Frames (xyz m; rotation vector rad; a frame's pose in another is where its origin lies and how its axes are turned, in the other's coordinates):
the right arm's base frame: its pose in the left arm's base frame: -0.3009 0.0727 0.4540 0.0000 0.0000 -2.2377
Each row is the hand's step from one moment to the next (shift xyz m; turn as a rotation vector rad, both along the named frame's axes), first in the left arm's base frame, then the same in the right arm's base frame.
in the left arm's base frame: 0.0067 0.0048 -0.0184 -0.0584 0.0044 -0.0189
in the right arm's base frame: -0.0079 0.0023 -0.0184 0.0327 -0.0486 -0.0189
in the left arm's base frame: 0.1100 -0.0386 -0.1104 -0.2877 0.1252 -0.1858
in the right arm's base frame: -0.0377 0.1103 -0.1104 0.0796 -0.3035 -0.1858
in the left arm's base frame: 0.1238 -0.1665 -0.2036 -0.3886 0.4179 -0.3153
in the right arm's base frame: 0.0542 0.2003 -0.2036 -0.0880 -0.5638 -0.3153
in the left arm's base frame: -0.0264 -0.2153 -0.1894 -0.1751 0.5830 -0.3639
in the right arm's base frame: 0.1855 0.1124 -0.1894 -0.3498 -0.4982 -0.3639
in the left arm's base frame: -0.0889 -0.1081 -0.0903 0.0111 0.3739 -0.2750
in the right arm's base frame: 0.1399 -0.0030 -0.0903 -0.3007 -0.2226 -0.2750
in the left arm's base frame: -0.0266 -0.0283 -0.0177 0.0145 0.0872 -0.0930
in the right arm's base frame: 0.0387 -0.0034 -0.0177 -0.0775 -0.0425 -0.0930
